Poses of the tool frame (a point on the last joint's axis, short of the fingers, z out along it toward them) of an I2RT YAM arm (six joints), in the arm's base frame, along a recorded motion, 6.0 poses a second.
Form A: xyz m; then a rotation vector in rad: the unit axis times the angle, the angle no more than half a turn.
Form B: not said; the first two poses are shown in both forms.
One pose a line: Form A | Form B
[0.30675, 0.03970, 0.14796, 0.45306, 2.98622, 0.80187] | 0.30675, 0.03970, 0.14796; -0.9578, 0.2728, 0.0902; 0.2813, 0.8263, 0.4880; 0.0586, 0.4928, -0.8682
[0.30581, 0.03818, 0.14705, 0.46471, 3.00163, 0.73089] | 0.30581, 0.03818, 0.14705; -0.9556, 0.2817, 0.0864; 0.2899, 0.8463, 0.4469; 0.0528, 0.4521, -0.8904
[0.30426, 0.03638, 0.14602, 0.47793, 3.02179, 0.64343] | 0.30426, 0.03638, 0.14602; -0.9531, 0.2924, 0.0777; 0.2987, 0.8685, 0.3955; 0.0481, 0.4002, -0.9152
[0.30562, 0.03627, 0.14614, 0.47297, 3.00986, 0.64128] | 0.30562, 0.03627, 0.14614; -0.9535, 0.2879, 0.0897; 0.2994, 0.8690, 0.3939; 0.0355, 0.4024, -0.9148
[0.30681, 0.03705, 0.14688, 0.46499, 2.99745, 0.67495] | 0.30681, 0.03705, 0.14688; -0.9547, 0.2812, 0.0979; 0.2960, 0.8609, 0.4138; 0.0321, 0.4240, -0.9051
